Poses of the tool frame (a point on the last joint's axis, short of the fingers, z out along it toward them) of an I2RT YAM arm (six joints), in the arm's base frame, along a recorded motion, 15 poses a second.
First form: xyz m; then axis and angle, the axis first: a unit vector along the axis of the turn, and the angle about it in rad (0 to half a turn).
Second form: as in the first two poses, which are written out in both.
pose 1, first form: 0.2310 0.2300 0.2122 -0.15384 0.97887 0.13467 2.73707
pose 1, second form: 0.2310 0.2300 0.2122 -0.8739 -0.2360 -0.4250 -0.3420 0.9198 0.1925
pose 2, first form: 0.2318 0.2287 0.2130 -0.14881 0.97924 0.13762 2.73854
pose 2, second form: 0.2318 0.2287 0.2130 -0.8774 -0.2258 -0.4234 -0.3337 0.9211 0.2004
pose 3, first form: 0.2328 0.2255 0.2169 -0.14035 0.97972 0.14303 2.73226
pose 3, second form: 0.2328 0.2255 0.2169 -0.8796 -0.2067 -0.4284 -0.3206 0.9230 0.2128
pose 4, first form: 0.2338 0.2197 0.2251 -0.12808 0.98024 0.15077 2.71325
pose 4, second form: 0.2338 0.2197 0.2251 -0.8783 -0.1771 -0.4440 -0.3024 0.9253 0.2290
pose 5, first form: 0.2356 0.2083 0.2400 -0.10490 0.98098 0.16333 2.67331
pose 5, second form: 0.2356 0.2083 0.2400 -0.8715 -0.1210 -0.4752 -0.2685 0.9287 0.2559
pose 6, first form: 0.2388 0.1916 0.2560 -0.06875 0.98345 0.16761 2.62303
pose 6, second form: 0.2388 0.1916 0.2560 -0.8597 -0.0433 -0.5090 -0.2094 0.9387 0.2739
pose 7, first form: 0.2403 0.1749 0.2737 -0.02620 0.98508 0.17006 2.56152
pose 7, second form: 0.2403 0.1749 0.2737 -0.8352 0.0458 -0.5481 -0.1406 0.9456 0.2933
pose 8, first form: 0.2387 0.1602 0.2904 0.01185 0.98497 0.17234 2.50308
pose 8, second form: 0.2387 0.1602 0.2904 -0.8027 0.1238 -0.5834 -0.0817 0.9462 0.3131
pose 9, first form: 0.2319 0.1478 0.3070 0.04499 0.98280 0.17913 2.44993
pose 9, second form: 0.2319 0.1478 0.3070 -0.7666 0.1925 -0.6126 -0.0360 0.9396 0.3403
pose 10, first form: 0.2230 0.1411 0.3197 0.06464 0.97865 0.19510 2.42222
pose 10, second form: 0.2230 0.1411 0.3197 -0.7449 0.2394 -0.6227 -0.0177 0.9260 0.3772
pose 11, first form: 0.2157 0.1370 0.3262 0.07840 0.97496 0.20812 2.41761
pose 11, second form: 0.2157 0.1370 0.3262 -0.7384 0.2716 -0.6172 -0.0042 0.9135 0.4068
